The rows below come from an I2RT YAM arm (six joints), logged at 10 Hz.
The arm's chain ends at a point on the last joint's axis. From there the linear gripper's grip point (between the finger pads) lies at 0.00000 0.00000 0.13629 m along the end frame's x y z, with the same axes.
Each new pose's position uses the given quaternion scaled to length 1; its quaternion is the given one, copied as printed.
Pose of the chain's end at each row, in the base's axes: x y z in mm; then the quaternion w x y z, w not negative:
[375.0 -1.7 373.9 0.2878 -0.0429 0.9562 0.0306]
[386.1 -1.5 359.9 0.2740 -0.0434 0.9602 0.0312]
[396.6 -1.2 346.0 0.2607 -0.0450 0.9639 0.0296]
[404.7 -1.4 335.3 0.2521 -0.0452 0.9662 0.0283]
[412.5 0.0 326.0 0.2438 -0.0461 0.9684 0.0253]
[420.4 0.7 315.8 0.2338 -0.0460 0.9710 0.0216]
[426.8 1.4 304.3 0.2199 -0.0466 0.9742 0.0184]
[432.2 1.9 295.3 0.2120 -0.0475 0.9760 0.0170]
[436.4 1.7 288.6 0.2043 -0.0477 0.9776 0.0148]
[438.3 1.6 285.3 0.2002 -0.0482 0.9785 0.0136]
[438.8 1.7 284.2 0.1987 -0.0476 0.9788 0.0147]
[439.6 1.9 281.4 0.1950 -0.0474 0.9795 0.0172]
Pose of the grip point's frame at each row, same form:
[449.7 9.6 260.4 0.2878 -0.0429 0.9562 0.0306]
[457.5 9.9 244.3 0.2740 -0.0434 0.9602 0.0312]
[464.7 9.8 228.5 0.2607 -0.0450 0.9639 0.0296]
[470.8 9.2 216.6 0.2521 -0.0452 0.9662 0.0283]
[476.5 9.7 206.1 0.2438 -0.0461 0.9684 0.0253]
[482.0 9.3 194.5 0.2338 -0.0460 0.9710 0.0216]
[485.0 9.1 181.3 0.2199 -0.0466 0.9742 0.0184]
[488.4 9.2 171.3 0.2120 -0.0475 0.9760 0.0170]
[490.7 8.3 163.7 0.2043 -0.0477 0.9776 0.0148]
[491.5 7.9 160.0 0.2002 -0.0482 0.9785 0.0136]
[491.6 8.2 158.7 0.1987 -0.0476 0.9788 0.0147]
[491.4 9.0 155.6 0.1950 -0.0474 0.9795 0.0172]

